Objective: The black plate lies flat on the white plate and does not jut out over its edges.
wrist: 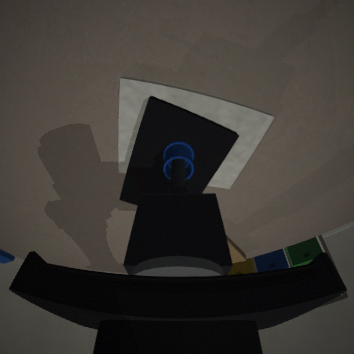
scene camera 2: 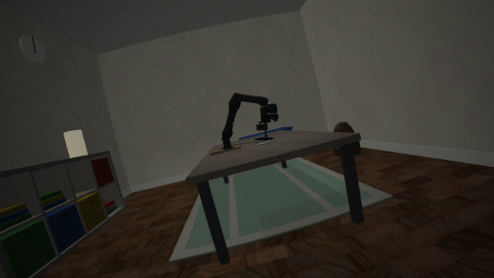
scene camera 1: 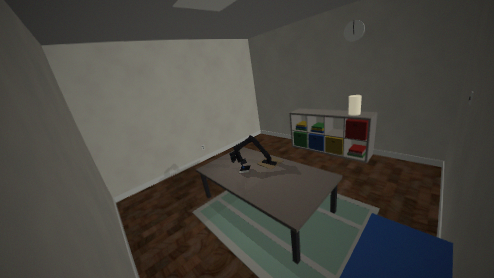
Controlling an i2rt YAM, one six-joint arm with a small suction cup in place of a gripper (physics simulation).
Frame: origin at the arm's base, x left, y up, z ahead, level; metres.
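Seen in the pictures: hand at its tool point: [wrist: 177, 149] [scene camera 2: 266, 139] [scene camera 1: 243, 168]; arm's base at its link origin: [scene camera 2: 227, 148] [scene camera 1: 269, 162].
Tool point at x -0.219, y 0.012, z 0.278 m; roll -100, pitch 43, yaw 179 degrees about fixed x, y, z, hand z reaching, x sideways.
Observation:
Offsets run from my tool point to a thing's top centre. "spot": to the spot under its first point. Level surfaces: height alone.
In the wrist view the black square plate {dy +0.025, dx +0.019, dz -0.009 m} [wrist: 205, 135] sits over the white square plate {spot: dy -0.017, dx -0.068, dz -0.033 m} [wrist: 246, 123], turned a little against it. White shows along its far and right sides, and its near left corner reaches past the white plate's edge over the table {dy -0.023 m} [wrist: 70, 70]. The blue suction cup [wrist: 178, 165] presses on the middle of the black plate. In the scene views the cup [scene camera 1: 243, 167] [scene camera 2: 264, 135] stands low over the two plates {spot: dy +0.007, dx +0.043, dz +0.015 m} [scene camera 1: 245, 169] [scene camera 2: 264, 140] near the table's far side. I cannot tell whether the black plate rests on the white one or hangs just above it.
The arm's base stands on a tan board [scene camera 1: 266, 165] [scene camera 2: 226, 150] on the table [scene camera 1: 283, 193] [scene camera 2: 276, 155]. A shelf unit [scene camera 1: 321, 111] with coloured boxes and a white lamp [scene camera 1: 354, 104] stands by the far wall. A blue slab [scene camera 1: 397, 249] lies on the floor.

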